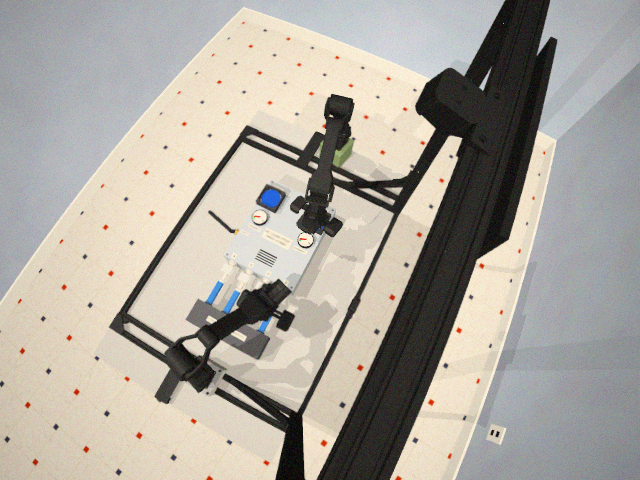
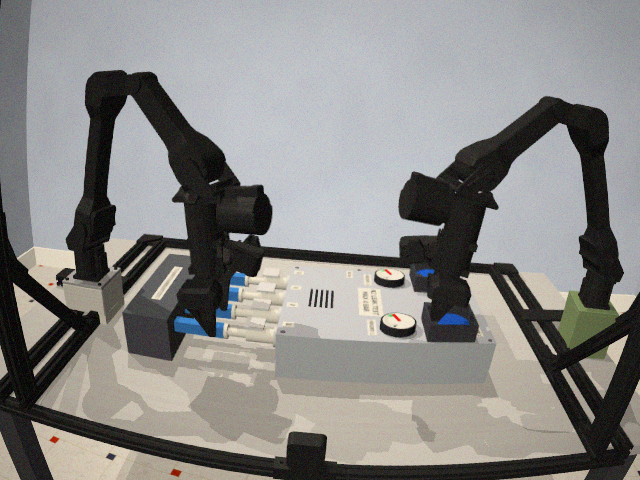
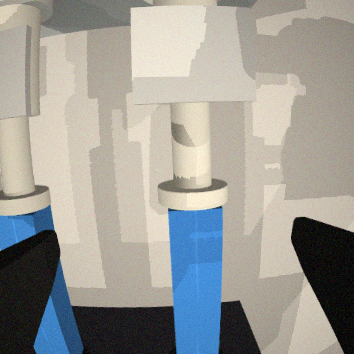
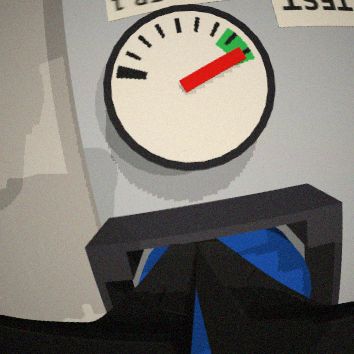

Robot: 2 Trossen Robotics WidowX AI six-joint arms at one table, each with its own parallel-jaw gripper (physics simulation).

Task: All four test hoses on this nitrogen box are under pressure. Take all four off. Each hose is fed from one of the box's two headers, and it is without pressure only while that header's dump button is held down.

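Frame: origin at the left arm's base, x ahead, y down, z left, level; millimetres.
Where they show: left gripper, between the fingertips: (image 2: 218, 323) (image 3: 176, 238); right gripper, between the fingertips: (image 4: 192, 241); left arm's base, origin of its link: (image 1: 203, 375) (image 2: 91, 274); right arm's base, origin of its link: (image 1: 337, 142) (image 2: 593, 302).
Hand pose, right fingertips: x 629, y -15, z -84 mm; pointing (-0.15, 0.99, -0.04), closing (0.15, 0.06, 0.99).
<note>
Each offset is from my right fingertips to the top centre of the thing. "pt": to the spot under its first point.
The grey nitrogen box {pt dz +4, dx -144, dy +14 mm} (image 1: 294, 262) (image 2: 382, 361) has several blue hoses on its white fittings. The nearest hose {pt dz -17, dx -365, dy +32 mm} (image 2: 199, 326) (image 3: 196, 280) lies between the spread fingers of my left gripper (image 2: 217, 317) (image 3: 176, 238), which is open. A second hose {pt dz +63, dx -332, dy +30 mm} (image 3: 14, 227) is beside the left finger. My right gripper (image 2: 439, 314) (image 4: 192, 241) is shut and empty, its tips inside the black housing over the near blue dump button {dz +9, dx +31, dy +1 mm} (image 2: 453, 319) (image 4: 265, 245); contact is hidden. The near gauge {pt dz -6, dx -57, dy +0 mm} (image 2: 397, 324) (image 4: 150, 110) has its red needle in the green. The far button {dz +199, dx +28, dy -2 mm} (image 1: 270, 198) (image 2: 425, 272) is uncovered.
A dark block {pt dz -10, dx -456, dy +14 mm} (image 1: 253, 343) (image 2: 149, 330) stands at the hoses' outer ends. The far gauge {pt dz +197, dx -59, dy +0 mm} (image 1: 259, 217) (image 2: 388, 277) is near the far button. A thin black rod {pt dz +345, dx -118, dy +81 mm} (image 1: 221, 221) lies beside the box. A black frame (image 1: 180, 222) surrounds the work area. A green block (image 1: 338, 153) (image 2: 573, 320) is under the right arm.
</note>
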